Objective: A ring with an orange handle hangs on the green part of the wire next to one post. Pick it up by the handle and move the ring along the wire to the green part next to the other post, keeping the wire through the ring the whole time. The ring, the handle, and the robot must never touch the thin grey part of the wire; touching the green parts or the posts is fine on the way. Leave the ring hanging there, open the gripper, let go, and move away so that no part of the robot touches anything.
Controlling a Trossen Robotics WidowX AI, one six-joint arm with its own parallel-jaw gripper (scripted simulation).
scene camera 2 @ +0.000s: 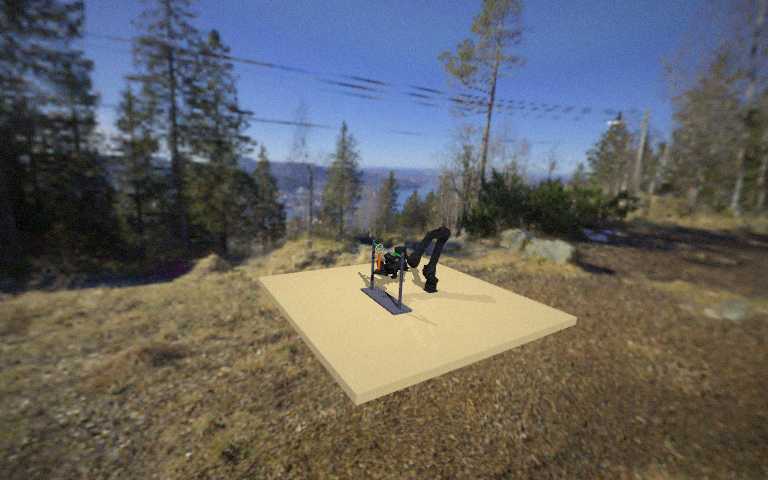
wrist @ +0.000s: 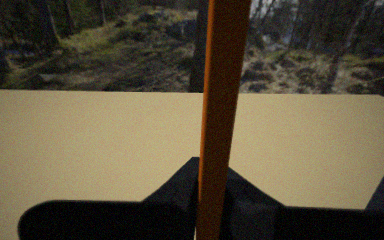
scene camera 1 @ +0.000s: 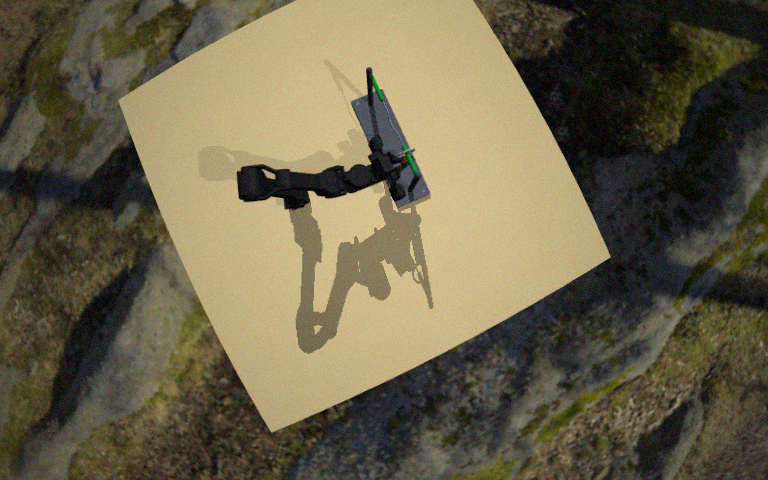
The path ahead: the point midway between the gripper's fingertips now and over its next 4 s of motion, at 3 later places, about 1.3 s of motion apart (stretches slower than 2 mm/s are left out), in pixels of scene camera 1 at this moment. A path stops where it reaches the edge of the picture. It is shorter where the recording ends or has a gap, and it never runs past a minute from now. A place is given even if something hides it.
My gripper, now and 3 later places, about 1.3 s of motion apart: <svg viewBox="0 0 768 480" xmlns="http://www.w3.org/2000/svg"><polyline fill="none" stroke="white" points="413,158 412,153 409,145 396,130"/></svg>
